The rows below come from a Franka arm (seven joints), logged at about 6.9 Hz.
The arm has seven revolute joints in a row. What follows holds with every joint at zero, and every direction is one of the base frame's. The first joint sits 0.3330 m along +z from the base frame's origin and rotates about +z. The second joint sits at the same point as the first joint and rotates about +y. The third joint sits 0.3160 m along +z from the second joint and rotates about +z. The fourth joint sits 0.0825 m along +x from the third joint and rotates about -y. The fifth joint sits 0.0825 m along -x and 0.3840 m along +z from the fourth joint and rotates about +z. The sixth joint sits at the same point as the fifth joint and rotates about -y. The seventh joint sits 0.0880 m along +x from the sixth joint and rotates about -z. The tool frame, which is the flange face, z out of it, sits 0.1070 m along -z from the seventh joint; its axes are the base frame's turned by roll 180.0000, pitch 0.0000 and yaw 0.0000 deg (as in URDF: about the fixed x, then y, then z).
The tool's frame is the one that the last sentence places.
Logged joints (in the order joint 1, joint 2, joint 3, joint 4, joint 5, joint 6, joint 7), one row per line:
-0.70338, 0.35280, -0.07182, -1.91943, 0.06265, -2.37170, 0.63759
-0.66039, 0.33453, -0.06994, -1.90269, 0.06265, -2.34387, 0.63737
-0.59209, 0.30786, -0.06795, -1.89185, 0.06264, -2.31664, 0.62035
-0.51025, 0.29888, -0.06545, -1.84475, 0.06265, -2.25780, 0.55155
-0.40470, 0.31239, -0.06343, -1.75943, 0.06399, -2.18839, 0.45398
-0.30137, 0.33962, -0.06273, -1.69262, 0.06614, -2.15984, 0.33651
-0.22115, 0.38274, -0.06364, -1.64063, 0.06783, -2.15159, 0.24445
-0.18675, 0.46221, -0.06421, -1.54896, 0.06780, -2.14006, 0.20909
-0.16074, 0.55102, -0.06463, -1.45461, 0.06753, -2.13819, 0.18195
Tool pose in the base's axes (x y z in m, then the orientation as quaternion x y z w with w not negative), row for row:
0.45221, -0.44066, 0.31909, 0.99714, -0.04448, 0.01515, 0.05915
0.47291, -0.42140, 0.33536, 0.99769, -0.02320, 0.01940, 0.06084
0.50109, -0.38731, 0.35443, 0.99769, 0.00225, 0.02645, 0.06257
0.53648, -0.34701, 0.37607, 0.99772, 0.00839, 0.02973, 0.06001
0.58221, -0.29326, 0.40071, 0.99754, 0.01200, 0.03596, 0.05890
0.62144, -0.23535, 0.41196, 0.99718, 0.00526, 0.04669, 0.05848
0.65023, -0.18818, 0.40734, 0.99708, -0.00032, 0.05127, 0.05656
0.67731, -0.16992, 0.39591, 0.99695, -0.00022, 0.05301, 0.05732
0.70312, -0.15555, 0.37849, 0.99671, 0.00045, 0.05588, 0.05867
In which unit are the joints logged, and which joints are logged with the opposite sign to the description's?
The joints are logged in radians. Opposite sign: joint 5, joint 6, joint 7.
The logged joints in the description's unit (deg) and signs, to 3 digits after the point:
-40.301, 20.214, -4.115, -109.975, -3.590, 135.888, -36.531
-37.838, 19.167, -4.007, -109.016, -3.590, 134.294, -36.519
-33.924, 17.639, -3.893, -108.395, -3.589, 132.734, -35.543
-29.235, 17.125, -3.750, -105.696, -3.590, 129.362, -31.601
-23.188, 17.899, -3.634, -100.808, -3.666, 125.386, -26.011
-17.267, 19.459, -3.594, -96.980, -3.790, 123.750, -19.281
-12.671, 21.929, -3.646, -94.001, -3.886, 123.277, -14.006
-10.700, 26.483, -3.679, -88.749, -3.885, 122.616, -11.980
-9.210, 31.571, -3.703, -83.343, -3.869, 122.509, -10.425

